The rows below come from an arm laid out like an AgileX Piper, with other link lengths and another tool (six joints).
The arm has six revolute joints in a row. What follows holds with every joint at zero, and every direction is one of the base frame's. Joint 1 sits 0.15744 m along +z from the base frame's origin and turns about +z. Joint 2 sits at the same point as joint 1 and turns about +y. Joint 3 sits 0.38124 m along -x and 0.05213 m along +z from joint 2 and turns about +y. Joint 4 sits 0.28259 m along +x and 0.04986 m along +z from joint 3 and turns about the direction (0.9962, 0, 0.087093). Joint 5 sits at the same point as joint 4 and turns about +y. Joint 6 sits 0.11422 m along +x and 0.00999 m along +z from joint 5 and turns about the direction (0.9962, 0, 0.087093). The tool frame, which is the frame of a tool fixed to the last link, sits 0.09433 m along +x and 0.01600 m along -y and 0.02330 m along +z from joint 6; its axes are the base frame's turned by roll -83.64, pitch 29.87 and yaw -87.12 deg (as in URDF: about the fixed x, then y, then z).
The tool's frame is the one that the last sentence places.
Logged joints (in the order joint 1, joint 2, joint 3, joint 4, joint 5, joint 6), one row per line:
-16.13 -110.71 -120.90 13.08 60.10 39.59
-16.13 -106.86 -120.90 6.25 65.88 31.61
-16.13 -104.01 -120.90 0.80 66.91 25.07
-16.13 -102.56 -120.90 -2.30 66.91 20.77
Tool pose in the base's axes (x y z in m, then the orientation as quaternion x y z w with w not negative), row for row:
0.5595 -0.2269 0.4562 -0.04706 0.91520 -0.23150 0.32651
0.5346 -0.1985 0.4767 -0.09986 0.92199 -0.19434 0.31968
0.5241 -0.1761 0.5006 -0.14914 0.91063 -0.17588 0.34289
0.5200 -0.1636 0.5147 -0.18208 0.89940 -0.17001 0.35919
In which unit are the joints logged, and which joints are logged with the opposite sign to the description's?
The joints are logged in degrees. Opposite sign: joint 2, joint 4.
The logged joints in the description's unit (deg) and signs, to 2 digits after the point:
-16.13 110.71 -120.90 -13.08 60.10 39.59
-16.13 106.86 -120.90 -6.25 65.88 31.61
-16.13 104.01 -120.90 -0.80 66.91 25.07
-16.13 102.56 -120.90 2.30 66.91 20.77

